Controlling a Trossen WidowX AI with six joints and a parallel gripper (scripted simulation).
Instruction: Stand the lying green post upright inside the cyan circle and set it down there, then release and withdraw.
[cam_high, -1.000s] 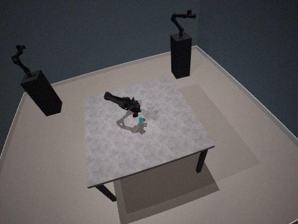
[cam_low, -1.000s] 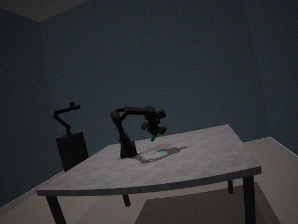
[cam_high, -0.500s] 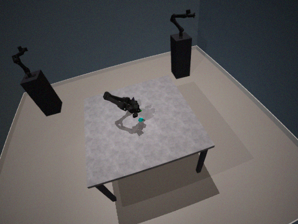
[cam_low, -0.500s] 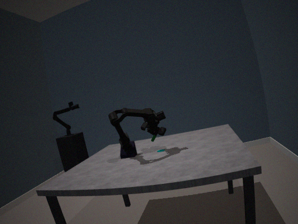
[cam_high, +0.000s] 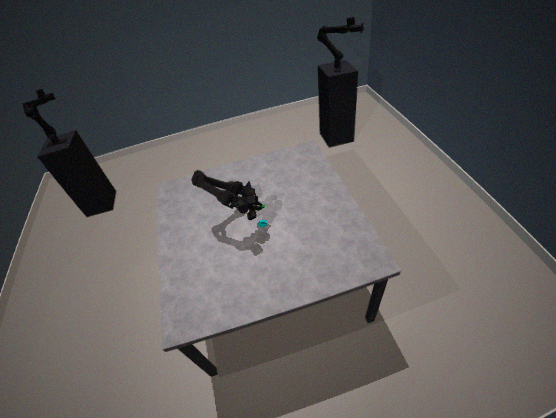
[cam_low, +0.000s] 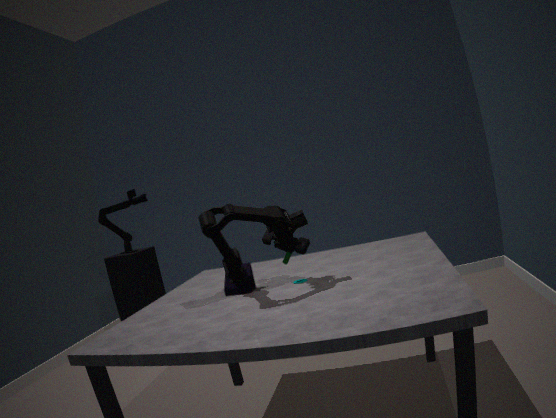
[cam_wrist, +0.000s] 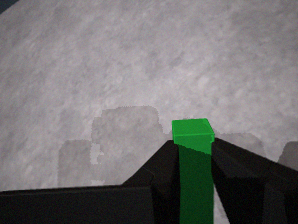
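Now: gripper tip 130 mm above the cyan circle, 20 mm to the left of it and 20 mm short of it. Also, from my gripper tip: green post: 20 mm below, 10 mm to the right, 10 mm behind.
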